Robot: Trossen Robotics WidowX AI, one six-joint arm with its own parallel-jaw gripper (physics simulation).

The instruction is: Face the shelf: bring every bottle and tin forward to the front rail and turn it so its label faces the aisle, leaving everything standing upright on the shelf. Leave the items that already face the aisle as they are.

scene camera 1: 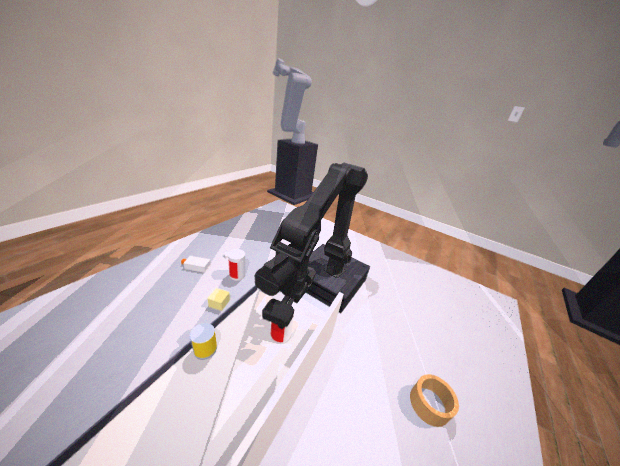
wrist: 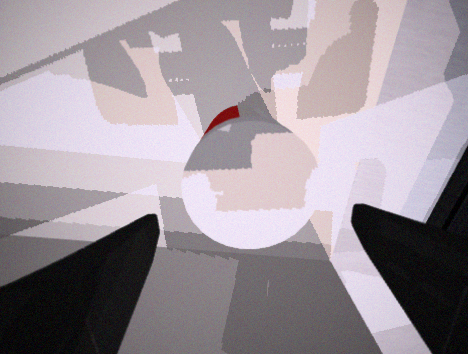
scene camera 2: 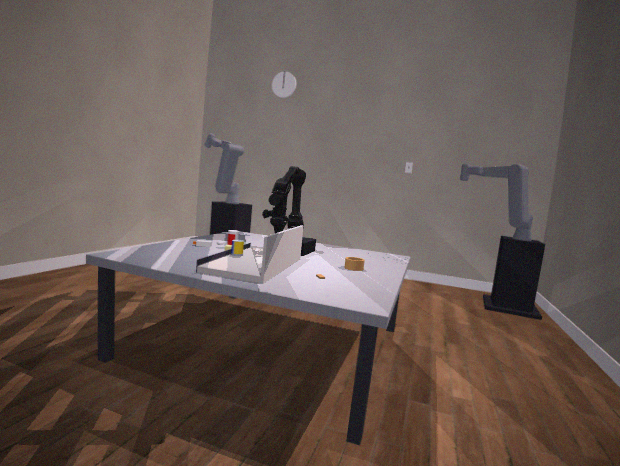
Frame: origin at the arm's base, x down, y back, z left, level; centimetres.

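Where they show: gripper, between the fingertips: point(wrist: 254, 217); arm's base, origin of its link: point(scene camera 1: 334, 269).
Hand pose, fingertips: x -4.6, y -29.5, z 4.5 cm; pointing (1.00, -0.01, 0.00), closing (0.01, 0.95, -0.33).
Observation:
Each offset is from my fingertips to the top centre of the thing. "spot": to the spot under its first point.
A white tin with a red label {dx -0.5, dy -0.7, dz -1.4 cm} point(scene camera 1: 278, 333) point(wrist: 250, 185) stands upright on the shelf, between the dark front rail {spot: dx +7.8, dy -34.9, dz -11.9 cm} point(scene camera 1: 125, 402) point(scene camera 2: 220, 256) and the back panel point(scene camera 2: 283, 253). In the wrist view its round top lies between the fingers, and a strip of red shows at its upper left. My gripper point(scene camera 1: 284, 321) point(wrist: 254, 217) is open above this tin, a finger on each side, holding nothing. In scene camera 2 the panel hides the tin and the fingertips. A tin with a yellow label {dx +2.4, dy -17.3, dz -12.0 cm} point(scene camera 1: 204, 344) point(scene camera 2: 238, 247) stands upright at the front rail, yellow towards both scene cameras.
Beyond the rail, on the table, are a white and red mug {dx +2.1, dy +7.1, dz -32.0 cm} point(scene camera 1: 237, 265) point(scene camera 2: 232, 238), a yellow block {dx +8.2, dy -5.2, dz -24.9 cm} point(scene camera 1: 219, 299) and a lying white bottle {dx +9.2, dy -1.6, dz -46.5 cm} point(scene camera 1: 196, 264) point(scene camera 2: 201, 243) with an orange cap. Behind the panel are an orange ring {dx +7.0, dy +12.6, dz +37.7 cm} point(scene camera 1: 426, 413) point(scene camera 2: 354, 266) and a small orange piece {dx +11.2, dy -17.2, dz +31.6 cm} point(scene camera 2: 320, 276).

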